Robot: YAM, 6 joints.
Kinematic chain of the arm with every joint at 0, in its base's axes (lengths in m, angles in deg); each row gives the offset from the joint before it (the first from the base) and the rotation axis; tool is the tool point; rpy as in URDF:
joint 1: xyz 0 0 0.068 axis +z
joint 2: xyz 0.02 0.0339 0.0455 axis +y
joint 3: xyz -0.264 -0.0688 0 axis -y
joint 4: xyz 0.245 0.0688 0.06 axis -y
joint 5: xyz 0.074 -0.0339 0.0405 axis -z
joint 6: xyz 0.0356 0 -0.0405 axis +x
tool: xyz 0 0 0 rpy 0 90 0
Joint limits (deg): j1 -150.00..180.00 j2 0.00..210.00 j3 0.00..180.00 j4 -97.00..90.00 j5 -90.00..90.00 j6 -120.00..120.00
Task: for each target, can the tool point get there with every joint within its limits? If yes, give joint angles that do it. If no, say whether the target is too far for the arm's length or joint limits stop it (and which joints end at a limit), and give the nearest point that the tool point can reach.
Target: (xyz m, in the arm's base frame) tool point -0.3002 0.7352 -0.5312
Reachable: no: too far | nearest point -0.1937 0.4743 -0.2663 | short by 0.387 m
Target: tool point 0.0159 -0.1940 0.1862
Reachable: yes | joints -89.79 53.90 17.69 11.55 -25.29 36.06
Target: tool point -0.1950 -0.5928 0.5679
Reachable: no: too far | nearest point -0.1625 -0.4941 0.4897 | short by 0.130 m
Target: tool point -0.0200 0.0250 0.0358
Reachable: yes | joints 58.14 190.48 23.10 -75.08 -57.89 -67.61
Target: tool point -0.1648 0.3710 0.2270
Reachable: yes | joints 115.33 112.80 92.96 -52.57 15.97 66.39
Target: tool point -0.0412 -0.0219 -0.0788
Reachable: yes | joints -106.74 193.73 46.21 -69.67 68.85 -73.35
